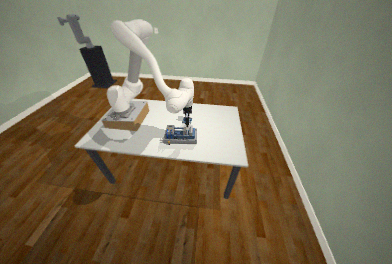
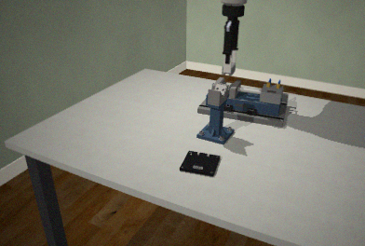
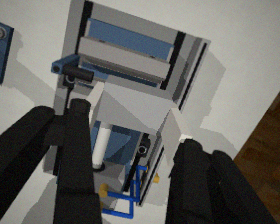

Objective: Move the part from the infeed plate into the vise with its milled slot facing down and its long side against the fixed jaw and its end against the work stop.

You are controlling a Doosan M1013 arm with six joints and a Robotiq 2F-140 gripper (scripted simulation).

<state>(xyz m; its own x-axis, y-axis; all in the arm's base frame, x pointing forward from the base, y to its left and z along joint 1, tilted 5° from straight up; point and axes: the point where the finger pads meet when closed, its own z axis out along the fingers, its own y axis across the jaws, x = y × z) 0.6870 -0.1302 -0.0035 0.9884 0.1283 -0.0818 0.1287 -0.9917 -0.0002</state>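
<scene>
Right now the part is 30 mm below my hand. The rest, counted from my hand: cylinder rod 90 mm behind, 10 mm to the left, 90 mm below; then fixed jaw 30 mm ahead, 20 mm to the left, 90 mm below; then work stop 10 mm behind, 70 mm to the left, 80 mm below.
</scene>
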